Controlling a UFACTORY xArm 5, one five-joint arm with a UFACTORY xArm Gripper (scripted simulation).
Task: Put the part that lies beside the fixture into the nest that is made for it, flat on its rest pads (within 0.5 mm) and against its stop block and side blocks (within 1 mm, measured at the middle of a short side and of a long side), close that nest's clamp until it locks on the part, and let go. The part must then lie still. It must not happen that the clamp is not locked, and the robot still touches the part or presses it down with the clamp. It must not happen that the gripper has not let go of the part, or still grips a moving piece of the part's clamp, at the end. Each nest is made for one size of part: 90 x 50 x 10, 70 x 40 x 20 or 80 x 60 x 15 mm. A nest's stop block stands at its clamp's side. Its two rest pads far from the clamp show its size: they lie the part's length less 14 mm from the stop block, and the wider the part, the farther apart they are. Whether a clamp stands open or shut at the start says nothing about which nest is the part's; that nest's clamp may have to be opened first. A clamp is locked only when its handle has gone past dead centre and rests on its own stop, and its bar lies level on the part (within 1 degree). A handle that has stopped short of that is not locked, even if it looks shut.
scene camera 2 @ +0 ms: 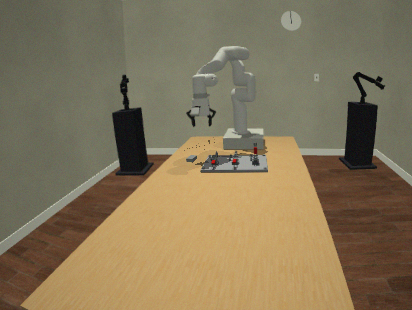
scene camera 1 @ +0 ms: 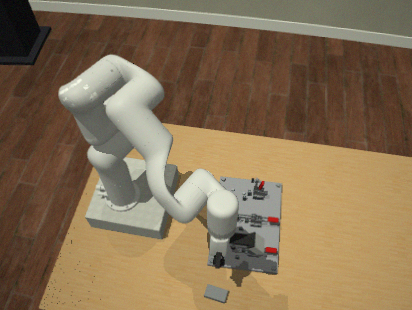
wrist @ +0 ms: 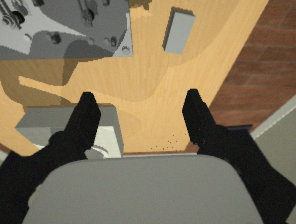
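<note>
There's a grey part here along with a grey fixture plate, and you'd see my gripper too, which also appears in the wrist view.
</note>
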